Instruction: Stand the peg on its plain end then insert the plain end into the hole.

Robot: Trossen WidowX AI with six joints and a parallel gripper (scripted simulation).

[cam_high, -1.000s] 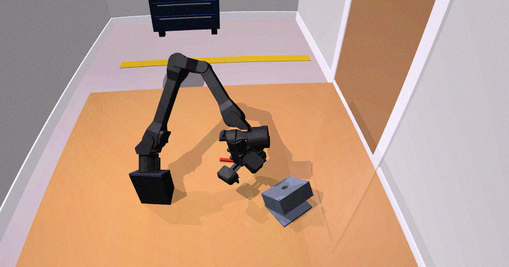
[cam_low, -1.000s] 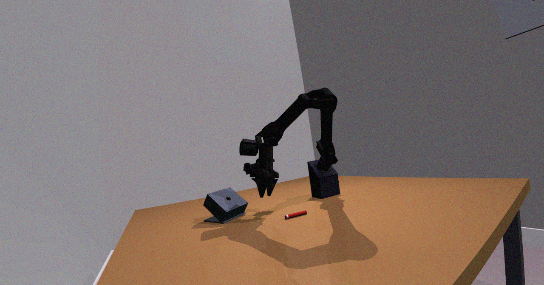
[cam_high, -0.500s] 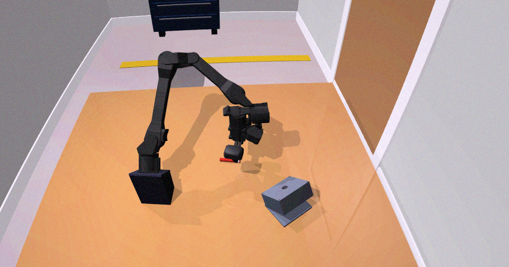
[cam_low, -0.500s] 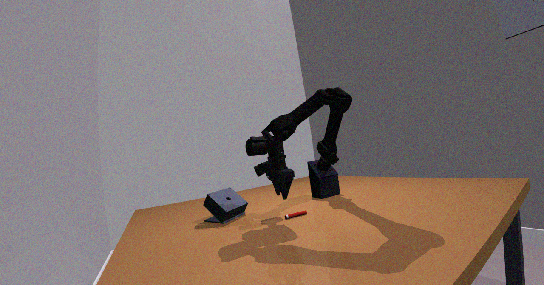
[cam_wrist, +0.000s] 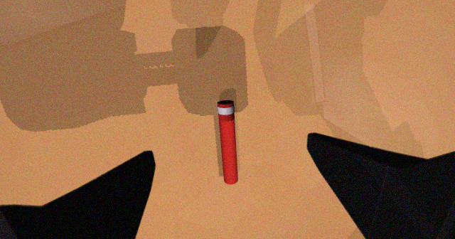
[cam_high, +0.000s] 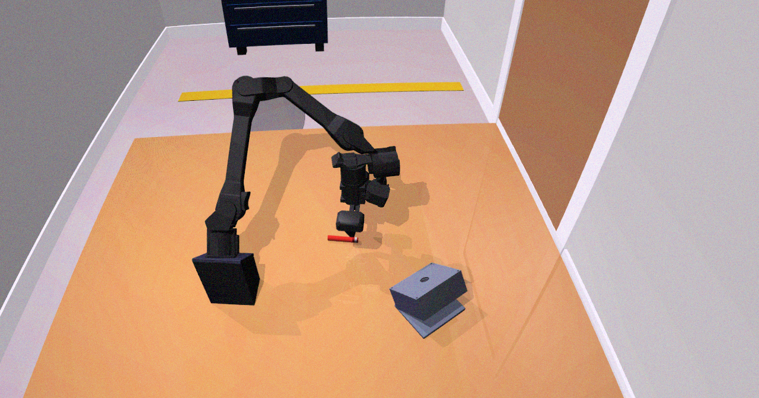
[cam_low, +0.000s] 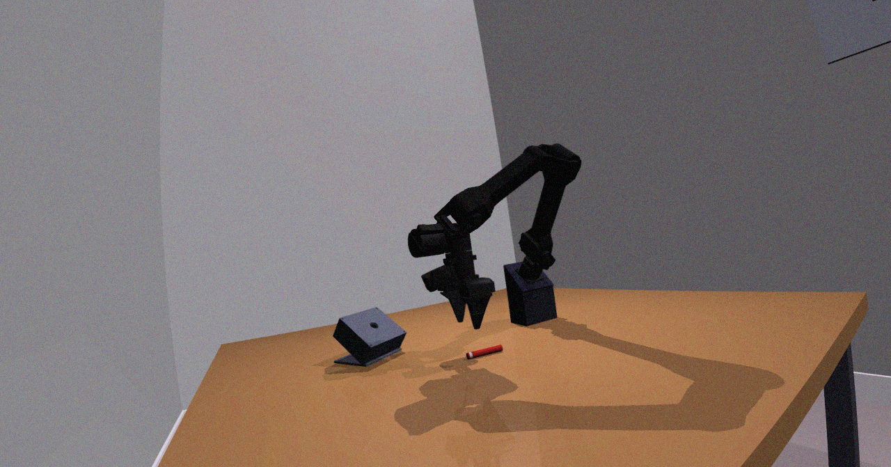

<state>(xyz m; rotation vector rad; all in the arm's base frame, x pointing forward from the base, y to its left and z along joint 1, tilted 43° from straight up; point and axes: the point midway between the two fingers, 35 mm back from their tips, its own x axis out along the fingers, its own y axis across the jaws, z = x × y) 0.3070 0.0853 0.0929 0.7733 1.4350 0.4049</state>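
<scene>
My gripper tip is now 60 mm above the red peg and 10 mm past it. The rest, counted from my gripper tip: sloped grey panel (210 mm to the right, 150 mm ahead, 20 mm below).
</scene>
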